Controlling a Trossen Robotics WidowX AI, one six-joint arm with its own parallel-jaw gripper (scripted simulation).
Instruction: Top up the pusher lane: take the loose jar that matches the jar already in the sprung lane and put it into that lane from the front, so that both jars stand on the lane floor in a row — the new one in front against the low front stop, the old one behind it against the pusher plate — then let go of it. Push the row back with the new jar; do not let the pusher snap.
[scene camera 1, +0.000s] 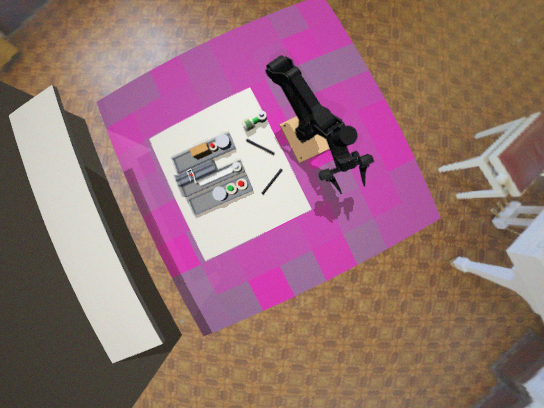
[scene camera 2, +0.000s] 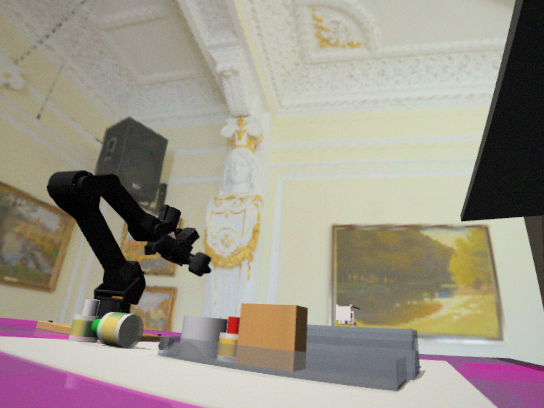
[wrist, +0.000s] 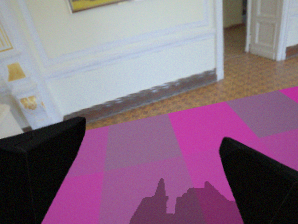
Observation:
My gripper (scene camera 2: 201, 267) is open, holding nothing. Further things: a tan box (scene camera 2: 284, 327), a grey cylinder (scene camera 2: 196, 328), a white-lidded jar (scene camera 2: 81, 326) and a grey shelf unit (scene camera 2: 382, 341).
My gripper also shows in scene camera 1 (scene camera 1: 352, 190) and in the wrist view (wrist: 155, 135). The grey shelf unit also shows in scene camera 1 (scene camera 1: 186, 187). The wrist view misses the tan box: it is out of frame.

